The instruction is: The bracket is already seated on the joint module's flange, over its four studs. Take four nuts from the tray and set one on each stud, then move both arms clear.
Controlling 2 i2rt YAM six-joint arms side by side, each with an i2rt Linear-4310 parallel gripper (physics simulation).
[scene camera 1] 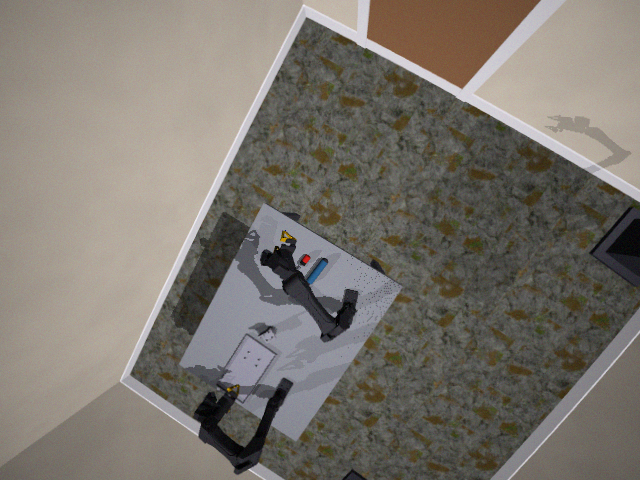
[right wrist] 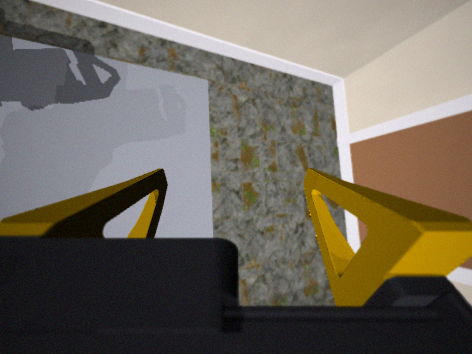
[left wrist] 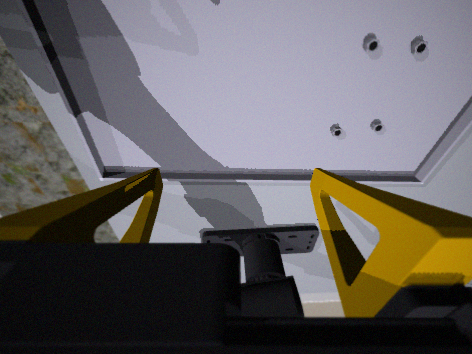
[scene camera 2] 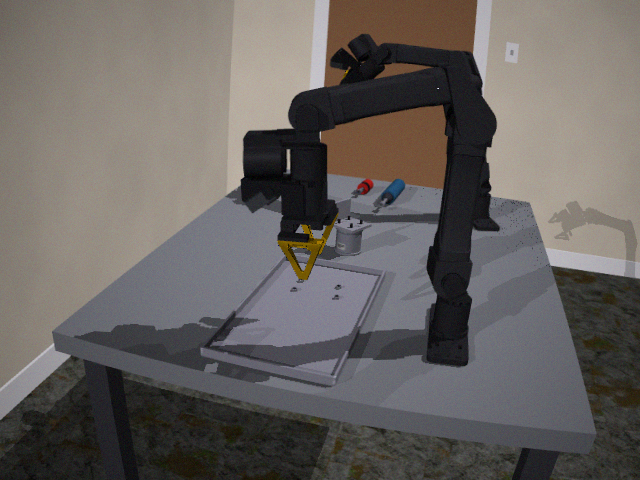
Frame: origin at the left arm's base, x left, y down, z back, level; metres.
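Seen in the pictures: left gripper, between the fingertips: (scene camera 1: 235, 390) (left wrist: 236, 176) (scene camera 2: 310, 266); right gripper, between the fingertips: (scene camera 1: 280, 238) (right wrist: 235, 176); left arm's base, origin of its link: (scene camera 1: 281, 392) (left wrist: 259, 240) (scene camera 2: 447, 334); right arm's base, origin of its link: (scene camera 1: 348, 306) (scene camera 2: 476, 218).
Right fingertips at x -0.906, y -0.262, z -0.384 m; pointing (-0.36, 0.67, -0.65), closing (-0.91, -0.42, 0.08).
Observation:
Offsets run from my right fingertips to a thing's top centre.
The grey joint module (scene camera 2: 347, 242) (scene camera 1: 267, 334) stands beyond the tray's far end, with the pale bracket on top and dark studs sticking up. Four small nuts lie apart in the tray @[dy +0.246, dx +0.894, dz +0.122 m] (scene camera 2: 268, 368) (left wrist: 250, 100), among them one nut (scene camera 2: 294, 289) (left wrist: 336, 130) and another nut (scene camera 2: 336, 297) (left wrist: 371, 45). My left gripper (scene camera 1: 232, 388) (scene camera 2: 312, 266) (left wrist: 236, 176) is open and empty, pointing down above the tray; the nuts lie to the right in the left wrist view. My right gripper (scene camera 1: 280, 240) (right wrist: 235, 176) is open and empty, raised over the table's far end; its fingers are mostly hidden in scene camera 2.
A red-handled screwdriver @[dy +0.228, dx +0.113, dz +0.124 m] (scene camera 1: 305, 259) (scene camera 2: 365, 186) and a blue-handled screwdriver @[dy +0.221, dx +0.149, dz +0.210 m] (scene camera 1: 317, 270) (scene camera 2: 393, 190) lie at the table's far end, near the right arm. The left arm's base (scene camera 2: 447, 335) stands to the right of the tray in scene camera 2.

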